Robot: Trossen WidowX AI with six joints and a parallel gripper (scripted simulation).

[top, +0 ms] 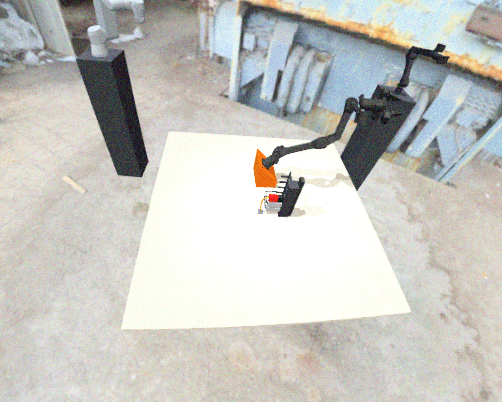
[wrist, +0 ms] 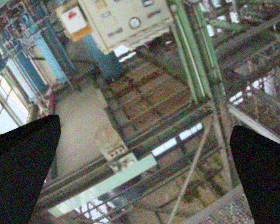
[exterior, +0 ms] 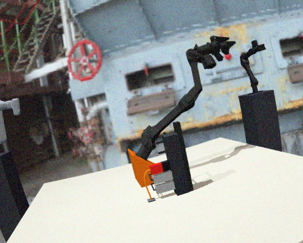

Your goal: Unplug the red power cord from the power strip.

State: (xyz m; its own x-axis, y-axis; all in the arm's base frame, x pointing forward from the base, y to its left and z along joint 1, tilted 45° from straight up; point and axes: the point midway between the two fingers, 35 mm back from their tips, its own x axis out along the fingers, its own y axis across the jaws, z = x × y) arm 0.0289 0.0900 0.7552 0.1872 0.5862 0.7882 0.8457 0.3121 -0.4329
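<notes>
Now: gripper tip 57 cm to the left of the red plug, 47 cm above it and 27 cm short of it. Also, from my gripper tip: black power strip: 50 cm to the right, 49 cm below, 27 cm ahead.
</notes>
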